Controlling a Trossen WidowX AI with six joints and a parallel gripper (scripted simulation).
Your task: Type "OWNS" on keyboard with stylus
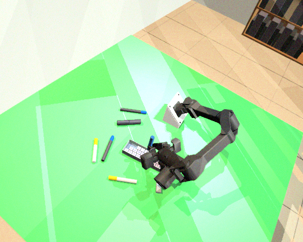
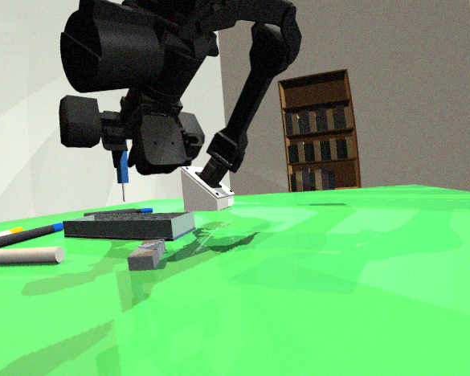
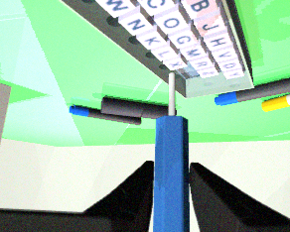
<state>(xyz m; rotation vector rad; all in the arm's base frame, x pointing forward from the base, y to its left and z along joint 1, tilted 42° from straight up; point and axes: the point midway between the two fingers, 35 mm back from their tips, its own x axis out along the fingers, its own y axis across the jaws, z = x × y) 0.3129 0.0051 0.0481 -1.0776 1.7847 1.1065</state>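
Now: gripper tip 12 cm to the right of the grey block, 10 cm above it and 9 cm short of it. Round my gripper tip: grey stylus tip: 5 cm below; then blue stylus: 1 cm below.
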